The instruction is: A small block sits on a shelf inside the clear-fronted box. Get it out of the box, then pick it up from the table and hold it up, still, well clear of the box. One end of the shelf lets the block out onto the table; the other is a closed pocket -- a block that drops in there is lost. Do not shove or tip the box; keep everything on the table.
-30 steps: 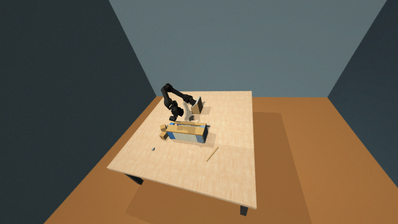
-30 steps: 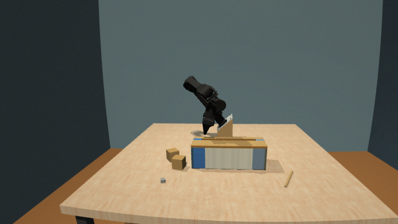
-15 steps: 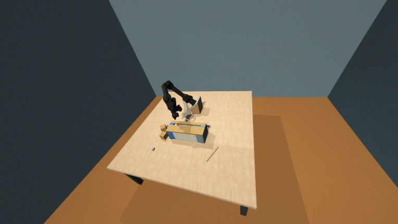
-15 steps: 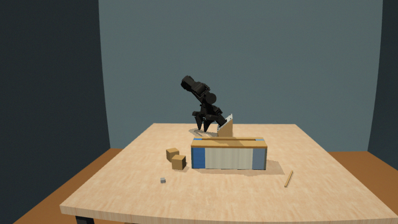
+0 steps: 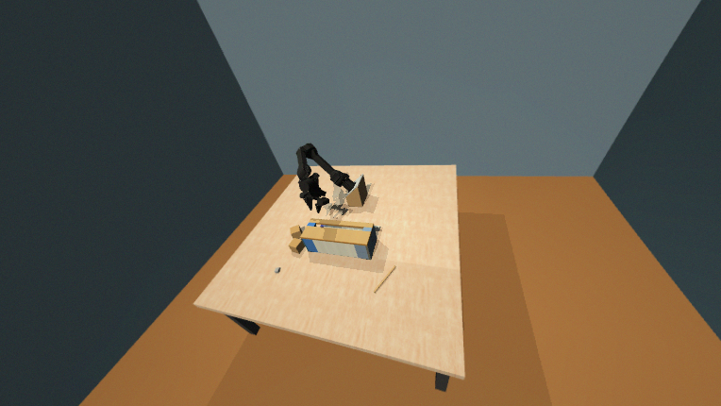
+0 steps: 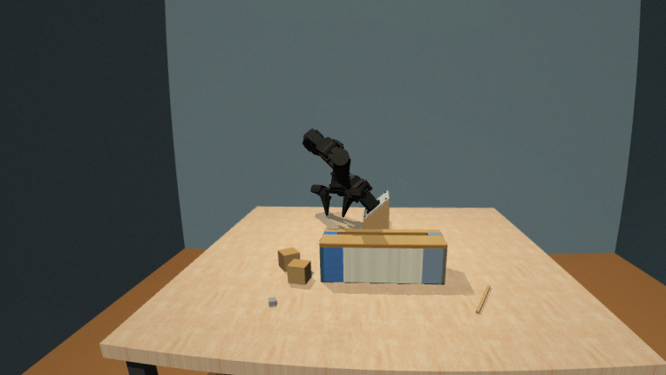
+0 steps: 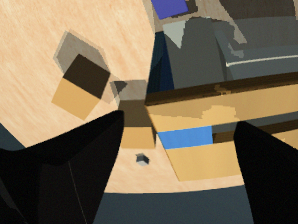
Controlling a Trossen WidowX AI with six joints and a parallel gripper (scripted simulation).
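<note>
The purple-blue block is 15 cm below my gripper tip and 3 cm behind it. From my gripper tip the other things lie so: box (16 cm to the left, 10 cm below, 5 cm ahead); then thin wooden stick (45 cm to the left, 26 cm ahead, 16 cm below); then tiny grey cube (31 cm ahead, 16 cm below, 15 cm to the right).
</note>
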